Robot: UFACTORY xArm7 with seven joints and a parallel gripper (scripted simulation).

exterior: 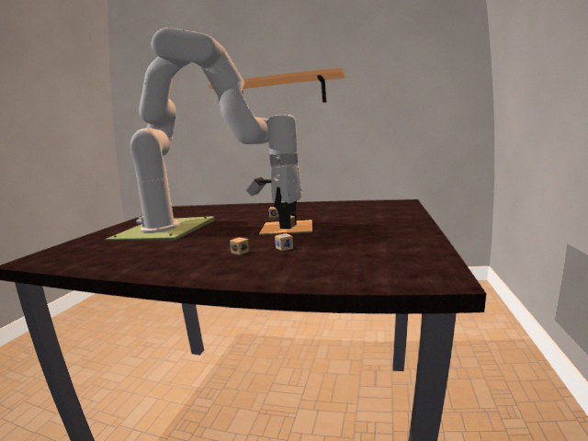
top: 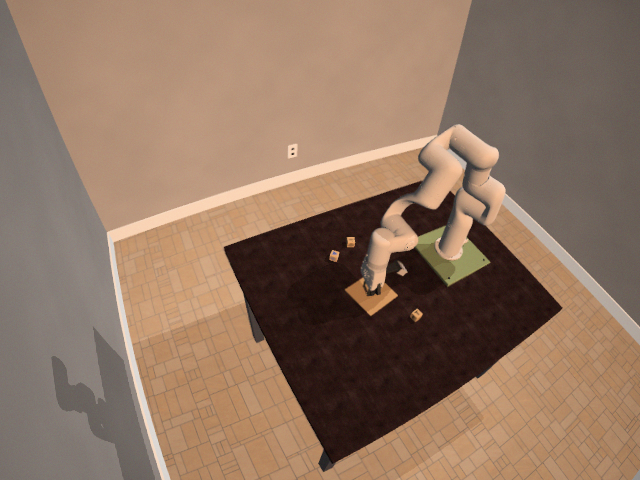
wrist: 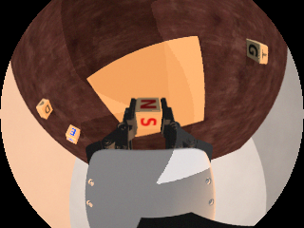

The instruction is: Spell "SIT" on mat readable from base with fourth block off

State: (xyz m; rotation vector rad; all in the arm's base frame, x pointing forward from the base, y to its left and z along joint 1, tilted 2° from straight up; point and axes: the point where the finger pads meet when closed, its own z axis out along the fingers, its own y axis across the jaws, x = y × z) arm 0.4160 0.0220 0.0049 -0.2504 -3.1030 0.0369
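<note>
Now: hand 20 mm above the tan mat, 10 mm to the right of it and 10 mm past it.
</note>
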